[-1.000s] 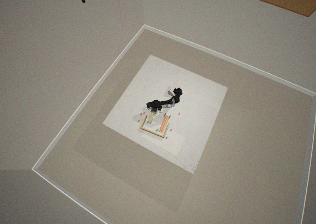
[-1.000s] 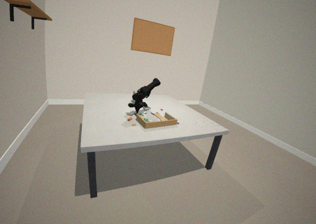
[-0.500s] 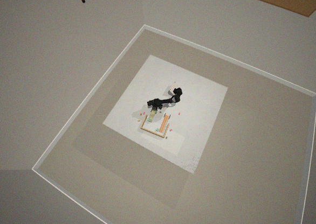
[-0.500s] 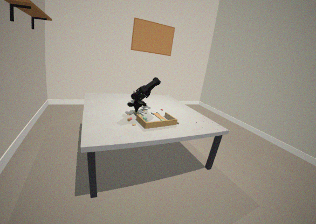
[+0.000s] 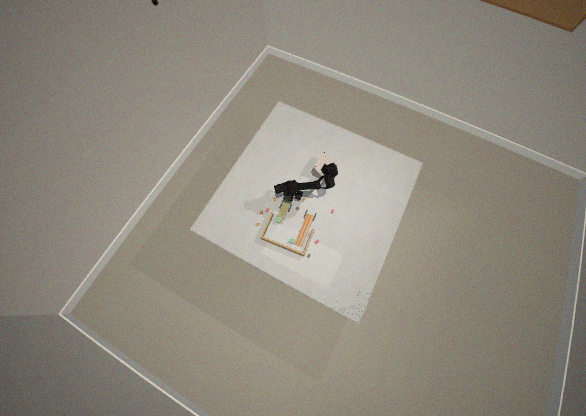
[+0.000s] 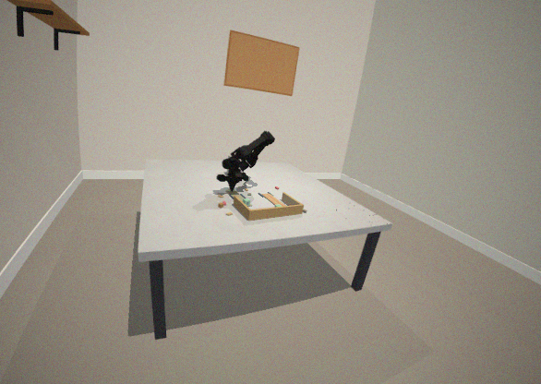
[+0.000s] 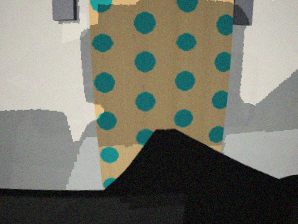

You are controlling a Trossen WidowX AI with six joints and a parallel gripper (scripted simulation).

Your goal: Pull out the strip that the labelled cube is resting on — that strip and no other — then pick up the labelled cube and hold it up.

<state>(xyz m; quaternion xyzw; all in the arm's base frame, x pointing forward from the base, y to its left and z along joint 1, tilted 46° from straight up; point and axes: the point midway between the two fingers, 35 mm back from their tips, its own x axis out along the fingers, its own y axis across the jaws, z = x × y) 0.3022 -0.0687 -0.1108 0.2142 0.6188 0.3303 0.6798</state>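
Now: the strip 90 mm ahead of my gripper tip and 20 mm to the left of it.
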